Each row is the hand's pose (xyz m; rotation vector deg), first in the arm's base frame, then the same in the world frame.
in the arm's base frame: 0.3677 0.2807 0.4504 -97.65 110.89 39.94
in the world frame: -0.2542 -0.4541 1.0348 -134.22 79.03 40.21
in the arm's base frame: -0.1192 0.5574 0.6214 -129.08 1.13 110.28
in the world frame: -0.8306 -0.4953 1.1294 127.23 32.81 -99.18
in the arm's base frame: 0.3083 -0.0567 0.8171 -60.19 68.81 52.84
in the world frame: -0.1653 -0.7522 1.4286 -88.66 47.64 71.64
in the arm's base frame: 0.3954 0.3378 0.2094 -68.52 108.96 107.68
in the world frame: -0.2303 -0.4002 0.7926 107.21 -88.89 -102.22
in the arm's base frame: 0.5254 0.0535 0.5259 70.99 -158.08 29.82
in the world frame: -0.0089 -0.5493 1.1485 -110.95 127.63 -40.11
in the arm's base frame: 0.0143 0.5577 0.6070 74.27 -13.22 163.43
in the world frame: -0.7194 -0.4201 1.1274 -56.02 -13.34 -138.85
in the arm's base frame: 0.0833 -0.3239 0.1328 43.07 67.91 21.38
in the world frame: -0.1073 -1.1247 0.7591 16.48 73.68 48.72
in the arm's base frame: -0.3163 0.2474 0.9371 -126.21 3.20 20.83
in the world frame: -0.8628 -0.8506 1.4570 -130.57 -38.77 31.93
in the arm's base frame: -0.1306 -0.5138 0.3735 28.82 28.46 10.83
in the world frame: -0.2098 -1.3933 0.9980 14.54 29.92 43.91
